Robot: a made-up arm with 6 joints.
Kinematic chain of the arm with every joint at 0, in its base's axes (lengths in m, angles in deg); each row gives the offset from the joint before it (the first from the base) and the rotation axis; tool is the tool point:
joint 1: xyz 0 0 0.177 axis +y
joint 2: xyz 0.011 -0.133 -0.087 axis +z
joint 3: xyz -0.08 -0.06 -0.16 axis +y
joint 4: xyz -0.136 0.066 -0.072 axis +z
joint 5: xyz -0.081 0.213 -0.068 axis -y
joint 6: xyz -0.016 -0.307 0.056 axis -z
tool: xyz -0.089 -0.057 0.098
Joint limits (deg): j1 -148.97..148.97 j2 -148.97..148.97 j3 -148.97..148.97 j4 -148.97..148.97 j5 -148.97..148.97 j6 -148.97..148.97
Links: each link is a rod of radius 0.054 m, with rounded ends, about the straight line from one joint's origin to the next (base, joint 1, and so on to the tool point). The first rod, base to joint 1, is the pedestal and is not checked.
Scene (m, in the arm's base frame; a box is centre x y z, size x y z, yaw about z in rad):
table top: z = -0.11
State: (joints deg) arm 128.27 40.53 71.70 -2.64 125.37 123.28
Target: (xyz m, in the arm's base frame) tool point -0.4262 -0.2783 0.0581
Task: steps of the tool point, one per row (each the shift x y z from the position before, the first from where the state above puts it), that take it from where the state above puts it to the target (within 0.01 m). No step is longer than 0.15 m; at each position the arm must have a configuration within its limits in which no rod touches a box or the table.
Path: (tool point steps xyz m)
1: -0.0508 -0.0939 -0.0724
2: -0.0781 -0.0632 -0.0829
3: -0.0994 -0.0250 -0.0823
4: -0.1112 0.0167 -0.0707
5: -0.1109 0.0576 -0.0499
6: -0.0976 0.0928 -0.0230
7: -0.0719 0.1182 0.0065

